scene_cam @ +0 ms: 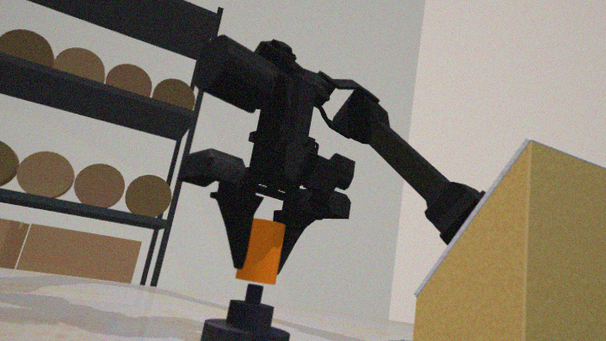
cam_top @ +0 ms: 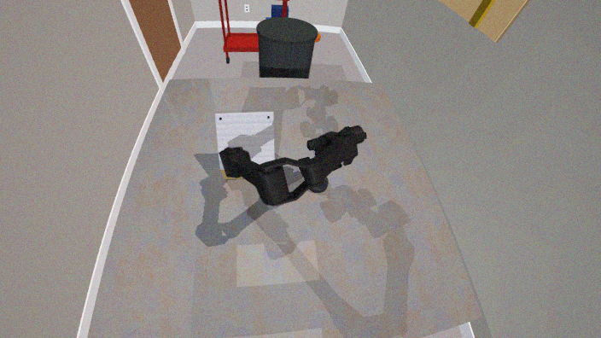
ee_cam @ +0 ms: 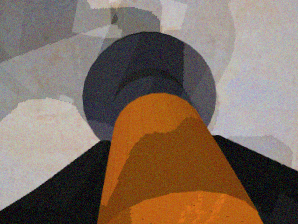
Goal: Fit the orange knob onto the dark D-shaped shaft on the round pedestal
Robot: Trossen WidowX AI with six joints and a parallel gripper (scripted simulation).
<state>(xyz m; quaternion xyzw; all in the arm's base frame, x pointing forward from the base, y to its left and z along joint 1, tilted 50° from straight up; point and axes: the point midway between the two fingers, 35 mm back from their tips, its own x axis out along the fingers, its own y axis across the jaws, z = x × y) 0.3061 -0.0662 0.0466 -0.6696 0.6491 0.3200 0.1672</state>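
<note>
Now: gripper tip 20 mm below the orange knob. Round my gripper tip: dark round pedestal 40 mm below.
</note>
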